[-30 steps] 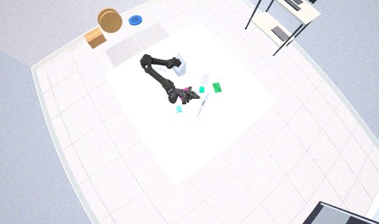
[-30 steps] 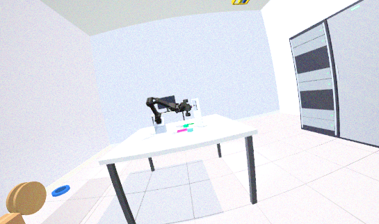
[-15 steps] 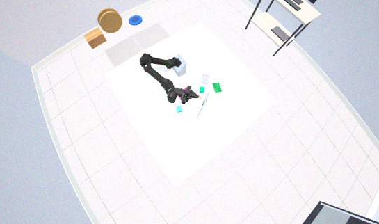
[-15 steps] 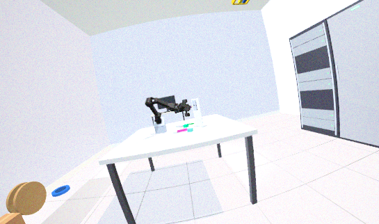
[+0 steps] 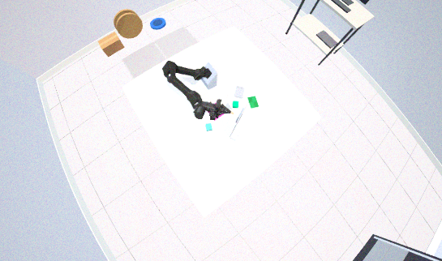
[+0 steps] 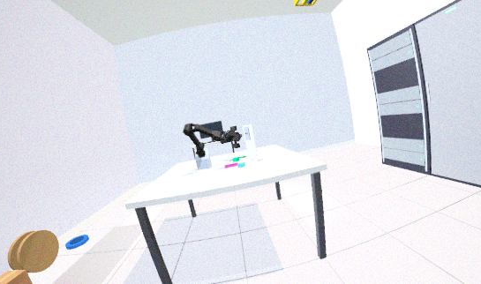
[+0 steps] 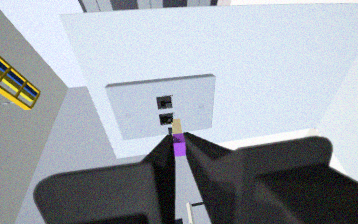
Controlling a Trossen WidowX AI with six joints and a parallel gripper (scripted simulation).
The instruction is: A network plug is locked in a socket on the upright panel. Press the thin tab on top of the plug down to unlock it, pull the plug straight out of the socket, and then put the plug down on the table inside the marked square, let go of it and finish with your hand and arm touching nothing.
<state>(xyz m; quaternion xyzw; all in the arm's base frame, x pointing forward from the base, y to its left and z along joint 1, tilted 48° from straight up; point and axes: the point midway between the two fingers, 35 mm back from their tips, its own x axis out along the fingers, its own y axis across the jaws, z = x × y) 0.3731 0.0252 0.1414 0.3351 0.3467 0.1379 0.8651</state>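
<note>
Right now the upright panel is 9 cm below my gripper tip, 6 cm ahead of it and 3 cm to the left of it. Round my gripper tip: green block: 23 cm below, 14 cm to the left, 10 cm behind; then purple network plug: right at my gripper tip; then cyan block: 23 cm below, 14 cm to the right, 5 cm behind.
</note>
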